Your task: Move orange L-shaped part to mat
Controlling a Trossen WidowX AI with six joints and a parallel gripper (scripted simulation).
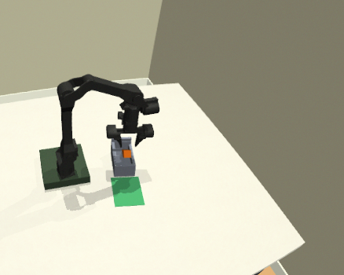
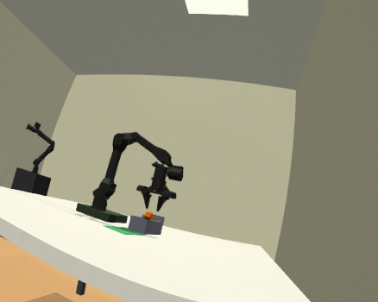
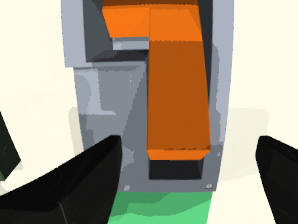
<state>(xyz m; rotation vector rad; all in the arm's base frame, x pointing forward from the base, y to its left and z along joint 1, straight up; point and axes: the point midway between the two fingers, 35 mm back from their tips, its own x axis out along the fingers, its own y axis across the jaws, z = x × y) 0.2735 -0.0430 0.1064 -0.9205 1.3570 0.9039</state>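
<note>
My gripper tip is now 70 mm above the orange L-shaped part and 40 mm to the right of it. The rest, counted from my gripper tip: green mat: 130 mm to the right, 120 mm below, 70 mm behind.
</note>
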